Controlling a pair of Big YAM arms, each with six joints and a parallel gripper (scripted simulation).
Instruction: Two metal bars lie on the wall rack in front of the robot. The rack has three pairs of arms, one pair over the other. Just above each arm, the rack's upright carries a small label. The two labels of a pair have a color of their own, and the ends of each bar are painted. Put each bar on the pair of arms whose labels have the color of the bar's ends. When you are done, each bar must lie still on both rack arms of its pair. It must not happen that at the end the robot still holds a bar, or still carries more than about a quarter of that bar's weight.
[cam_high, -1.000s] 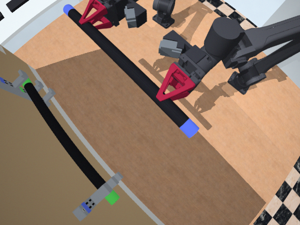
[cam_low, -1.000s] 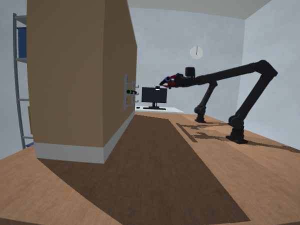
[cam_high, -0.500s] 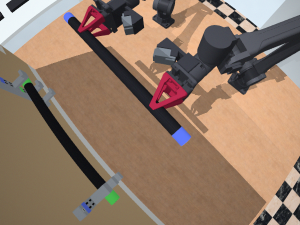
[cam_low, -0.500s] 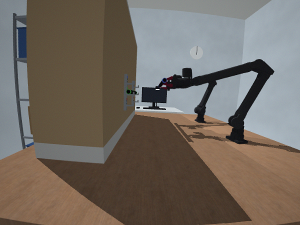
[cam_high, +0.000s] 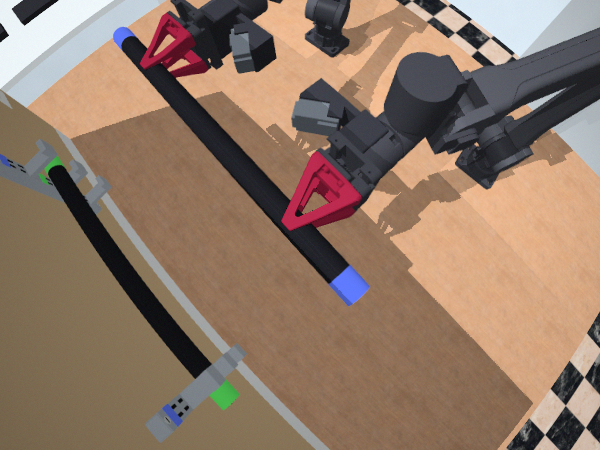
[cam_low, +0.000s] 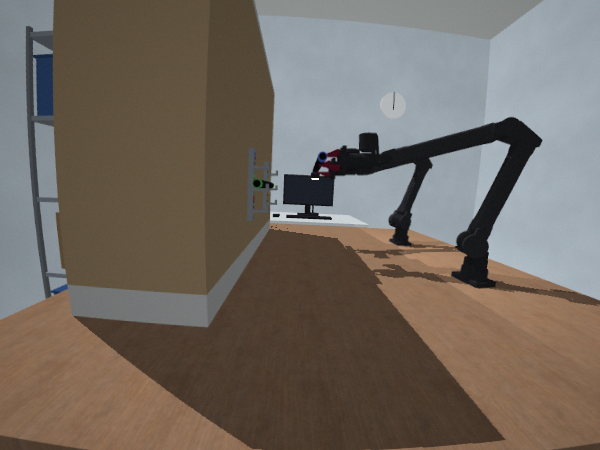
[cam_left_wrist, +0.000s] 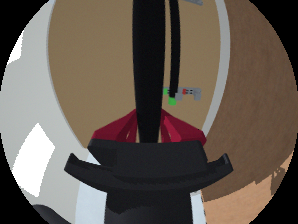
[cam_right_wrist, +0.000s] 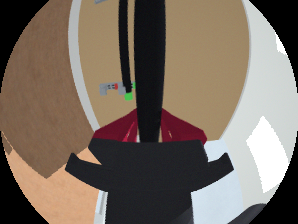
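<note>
The blue-ended bar is 150 mm to the left of my right hand and 10 mm ahead of it. Also, from my right hand: brown wall 410 mm ahead, 170 mm to the left, 70 mm above; green-ended bar 230 mm ahead, 150 mm to the left, 90 mm below.
</note>
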